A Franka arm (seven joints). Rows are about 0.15 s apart.
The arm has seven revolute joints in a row. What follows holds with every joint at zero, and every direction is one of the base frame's.
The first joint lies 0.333 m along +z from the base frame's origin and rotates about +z.
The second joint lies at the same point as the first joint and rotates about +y.
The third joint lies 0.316 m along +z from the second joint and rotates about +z.
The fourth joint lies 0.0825 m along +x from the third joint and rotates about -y.
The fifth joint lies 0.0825 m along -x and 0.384 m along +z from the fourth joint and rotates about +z.
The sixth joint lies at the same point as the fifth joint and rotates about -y.
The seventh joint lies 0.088 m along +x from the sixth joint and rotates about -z.
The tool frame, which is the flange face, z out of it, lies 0.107 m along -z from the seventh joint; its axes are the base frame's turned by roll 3.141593, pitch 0 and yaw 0 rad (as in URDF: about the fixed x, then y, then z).
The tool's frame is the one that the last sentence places.
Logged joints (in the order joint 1, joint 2, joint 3, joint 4, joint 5, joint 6, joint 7), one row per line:
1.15, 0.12, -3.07, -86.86, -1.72, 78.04, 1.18
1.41, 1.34, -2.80, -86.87, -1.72, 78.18, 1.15
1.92, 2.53, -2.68, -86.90, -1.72, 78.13, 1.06
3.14, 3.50, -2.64, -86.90, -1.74, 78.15, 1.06
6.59, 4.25, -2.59, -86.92, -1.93, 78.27, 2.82
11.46, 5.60, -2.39, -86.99, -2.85, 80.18, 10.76
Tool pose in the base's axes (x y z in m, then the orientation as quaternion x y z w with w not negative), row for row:
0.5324, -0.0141, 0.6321, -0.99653, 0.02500, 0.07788, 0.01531
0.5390, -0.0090, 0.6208, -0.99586, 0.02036, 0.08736, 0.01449
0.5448, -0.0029, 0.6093, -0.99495, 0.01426, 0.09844, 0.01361
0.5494, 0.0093, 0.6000, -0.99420, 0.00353, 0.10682, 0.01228
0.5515, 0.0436, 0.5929, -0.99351, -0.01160, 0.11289, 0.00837
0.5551, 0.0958, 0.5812, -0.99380, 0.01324, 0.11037, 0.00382
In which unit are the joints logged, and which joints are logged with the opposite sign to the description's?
The joints are logged in degrees. Opposite sign: joint 5.
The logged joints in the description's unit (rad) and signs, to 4 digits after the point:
0.0201, 0.0021, -0.0536, -1.5160, 0.0300, 1.3621, 0.0206
0.0246, 0.0234, -0.0489, -1.5162, 0.0300, 1.3645, 0.0201
0.0335, 0.0442, -0.0468, -1.5167, 0.0300, 1.3636, 0.0185
0.0548, 0.0611, -0.0461, -1.5167, 0.0304, 1.3640, 0.0185
0.1150, 0.0742, -0.0452, -1.5170, 0.0337, 1.3661, 0.0492
0.2000, 0.0977, -0.0417, -1.5183, 0.0497, 1.3994, 0.1878

